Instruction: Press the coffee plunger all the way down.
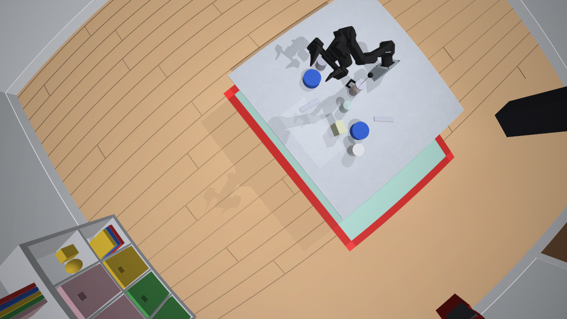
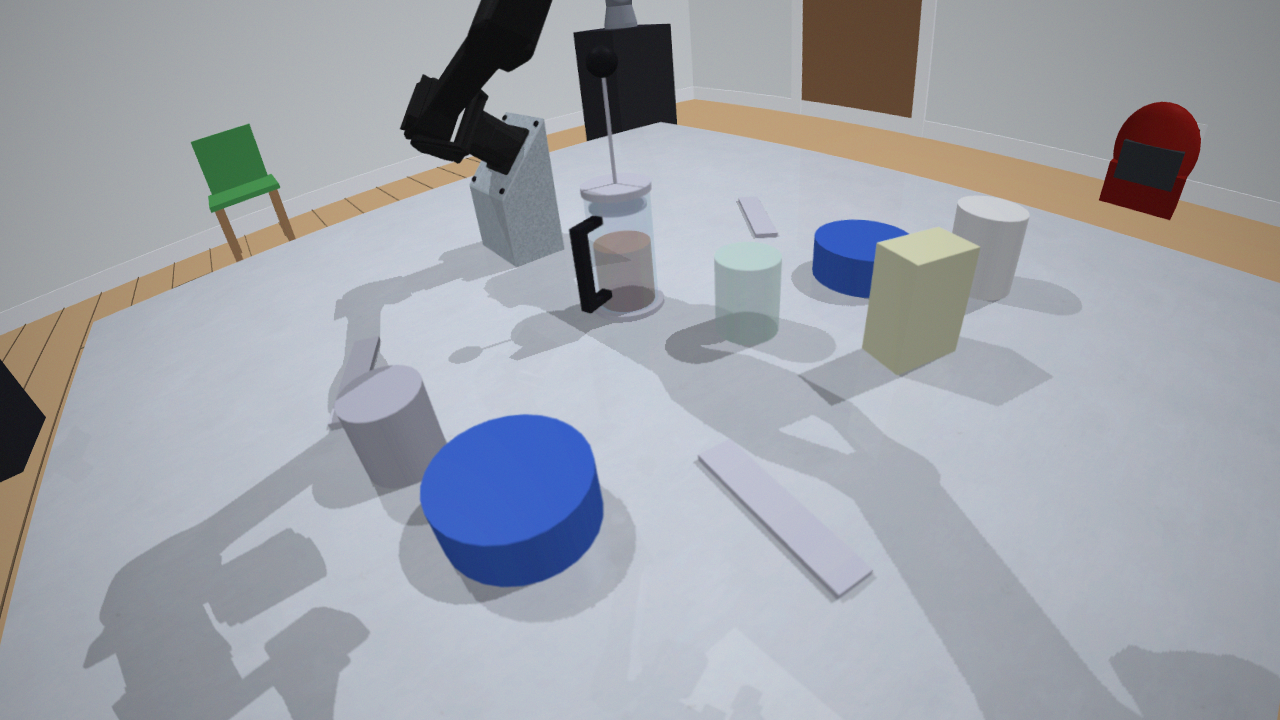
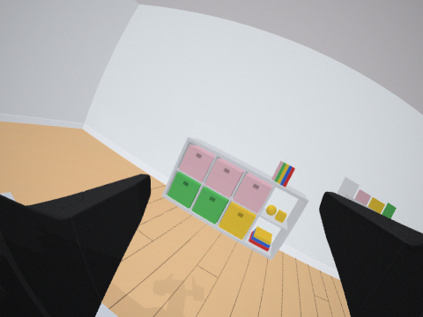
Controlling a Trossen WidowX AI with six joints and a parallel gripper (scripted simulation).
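The coffee press is 40 cm below my gripper tip, 36 cm behind it and 8 cm to the left of it. Also, from my gripper tip: cream block (47 cm below, 23 cm to the left, 11 cm behind); grey cylinder (49 cm below, 30 cm behind, 19 cm to the right); pale green cylinder (48 cm below, 24 cm behind, 15 cm to the left).
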